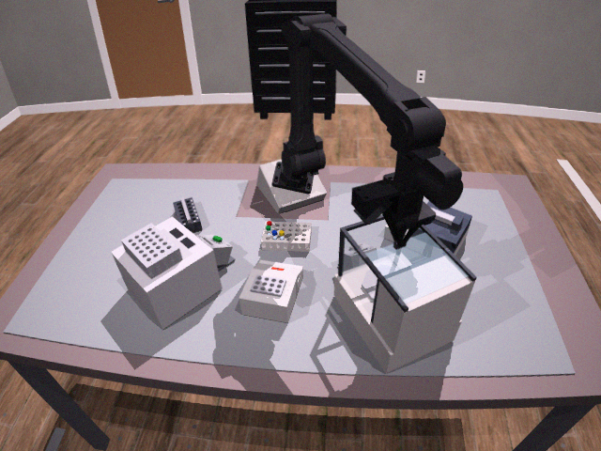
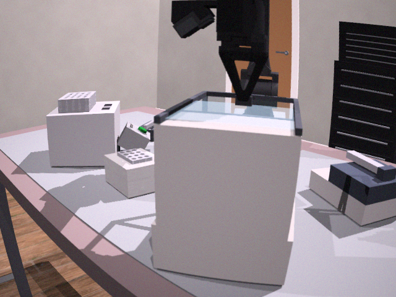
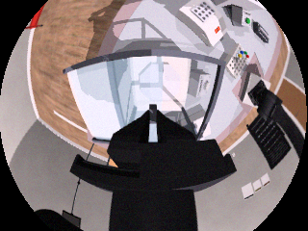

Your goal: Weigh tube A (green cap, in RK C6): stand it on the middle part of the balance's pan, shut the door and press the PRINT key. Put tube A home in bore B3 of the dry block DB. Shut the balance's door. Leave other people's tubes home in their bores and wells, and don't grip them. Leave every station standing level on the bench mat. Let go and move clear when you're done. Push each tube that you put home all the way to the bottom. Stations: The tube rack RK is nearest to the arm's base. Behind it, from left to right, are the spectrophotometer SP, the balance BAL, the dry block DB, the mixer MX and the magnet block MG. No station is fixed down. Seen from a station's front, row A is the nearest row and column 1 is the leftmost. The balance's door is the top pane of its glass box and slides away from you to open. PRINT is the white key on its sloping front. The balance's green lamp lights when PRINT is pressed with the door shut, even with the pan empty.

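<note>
My gripper is now 330 mm to the left of the tube, 220 mm past it and 190 mm above it. The rest, counted from my hand: dry block: 270 mm to the right, 190 mm below, 10 mm behind; spectrophotometer: 280 mm behind, 160 mm below, 110 mm to the left; glass door pane: 20 mm to the left, 20 mm ahead, 10 mm below.
</note>
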